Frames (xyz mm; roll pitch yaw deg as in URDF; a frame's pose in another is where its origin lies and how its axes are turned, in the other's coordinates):
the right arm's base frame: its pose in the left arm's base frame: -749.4 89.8 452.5 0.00 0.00 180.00
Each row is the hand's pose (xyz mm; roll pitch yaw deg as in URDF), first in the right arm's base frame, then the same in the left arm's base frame.
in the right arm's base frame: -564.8 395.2 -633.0 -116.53 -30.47 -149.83
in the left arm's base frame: -184.6 -305.4 -180.5 -116.53 -30.47 30.17
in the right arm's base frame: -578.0 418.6 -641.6 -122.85 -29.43 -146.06
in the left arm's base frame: -171.4 -328.8 -189.1 -122.85 -29.43 33.94
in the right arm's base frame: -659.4 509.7 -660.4 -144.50 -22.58 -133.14
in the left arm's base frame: -90.0 -419.9 -207.9 -144.50 -22.58 46.86
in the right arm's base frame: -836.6 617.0 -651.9 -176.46 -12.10 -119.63
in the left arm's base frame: 87.2 -527.2 -199.4 -176.46 -12.10 60.37
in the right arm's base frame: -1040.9 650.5 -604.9 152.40 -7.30 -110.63
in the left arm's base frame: 291.5 -560.7 -152.4 152.40 -7.30 69.37
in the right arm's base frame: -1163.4 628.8 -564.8 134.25 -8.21 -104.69
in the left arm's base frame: 414.0 -539.0 -112.3 134.25 -8.21 75.31
